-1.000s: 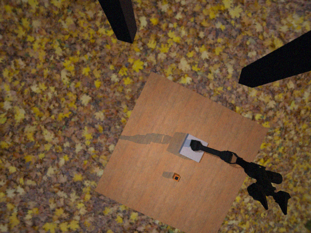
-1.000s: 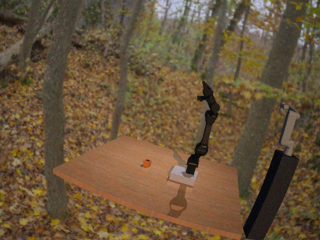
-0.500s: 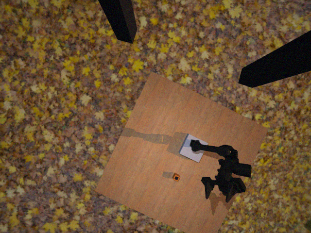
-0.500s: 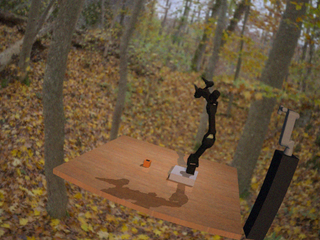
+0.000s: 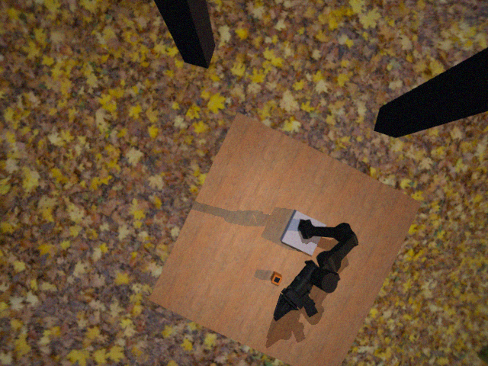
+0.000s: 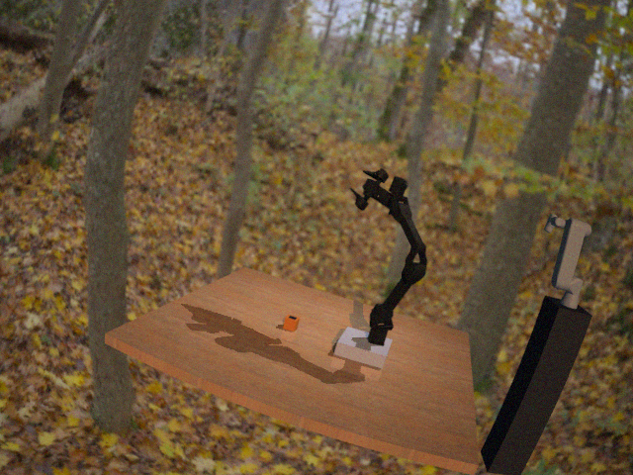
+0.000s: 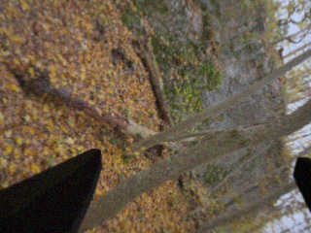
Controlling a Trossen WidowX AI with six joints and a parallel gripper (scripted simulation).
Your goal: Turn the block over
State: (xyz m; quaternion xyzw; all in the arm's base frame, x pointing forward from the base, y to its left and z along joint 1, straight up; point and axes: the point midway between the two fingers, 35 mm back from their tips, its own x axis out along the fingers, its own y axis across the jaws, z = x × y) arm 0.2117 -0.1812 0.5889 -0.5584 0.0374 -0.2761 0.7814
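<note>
The orange block is 12 cm ahead of my gripper tip, 14 cm to the left of it and 62 cm below it.
</note>
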